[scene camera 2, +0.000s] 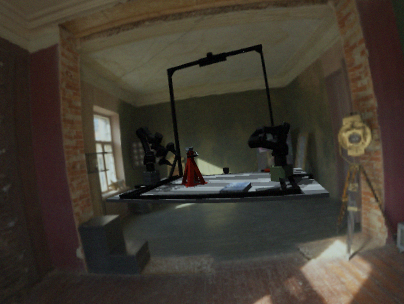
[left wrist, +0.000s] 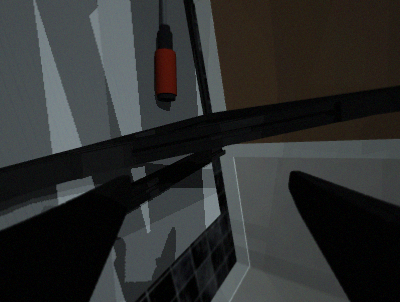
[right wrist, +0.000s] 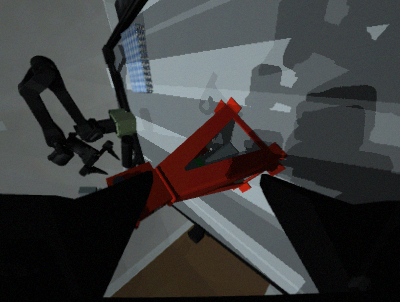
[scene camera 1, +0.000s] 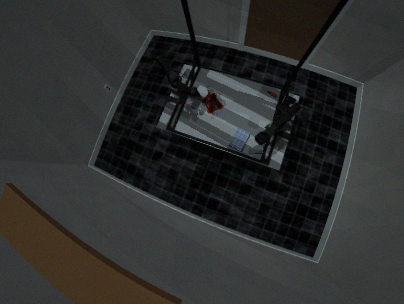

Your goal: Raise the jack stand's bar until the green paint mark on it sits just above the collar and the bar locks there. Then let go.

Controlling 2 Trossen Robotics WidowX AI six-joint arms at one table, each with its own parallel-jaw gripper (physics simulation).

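Frame: origin at the left arm's base, x ahead, y left, z up, level; millimetres.
Where they show: left gripper, between the fingertips: (left wrist: 210, 180) (right wrist: 113, 167) (scene camera 1: 283, 102); right gripper, between the fingertips: (scene camera 2: 174, 160) (right wrist: 207, 177) (scene camera 1: 198, 96); left arm's base, origin of its link: (scene camera 2: 281, 165) (right wrist: 113, 124); right arm's base, origin of its link: (scene camera 2: 150, 171).
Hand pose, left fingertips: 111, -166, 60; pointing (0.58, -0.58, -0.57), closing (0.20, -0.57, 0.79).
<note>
Things, the pixels of their top centre, and the offset from my left fingertips, as dx, dy, dz. "spot": a spot on its surface instead.
- small dark green patch, a spot on its surface: (right wrist: 199, 161) spot: +412, +470, -43
- screwdriver with an orange-red handle, centre of its top: (left wrist: 172, 39) (scene camera 1: 269, 91) +177, -42, -121
- blue-and-white checked block, centre of its top: (right wrist: 133, 62) (scene camera 2: 235, 186) (scene camera 1: 239, 139) -17, +472, -122
- small black object, a spot on its surface: (right wrist: 196, 233) (scene camera 2: 224, 170) spot: +487, +83, -113
The red jack stand (scene camera 1: 213, 103) (scene camera 2: 192, 170) (right wrist: 175, 175) stands upright on its spread legs. The dark and grey top of its bar (scene camera 2: 191, 151) shows above the red body. A small dark green patch (right wrist: 199, 161) shows through the triangular opening between its legs; I cannot tell where it lies against the collar. My right gripper (right wrist: 207, 177) is open and empty, close to the stand's upper part, with the red body seen between and beyond its fingers. My left gripper (left wrist: 210, 180) (right wrist: 113, 167) is open and empty, away from the stand.
A screwdriver with an orange-red handle (scene camera 1: 271, 94) (left wrist: 165, 72) lies near the table's far right corner. A blue-and-white checked block (scene camera 1: 239, 139) (scene camera 2: 236, 187) (right wrist: 137, 60) lies near the front edge. A small black object (scene camera 2: 226, 170) (right wrist: 196, 233) stands at the back. Black frame bars cross the table's ends.
</note>
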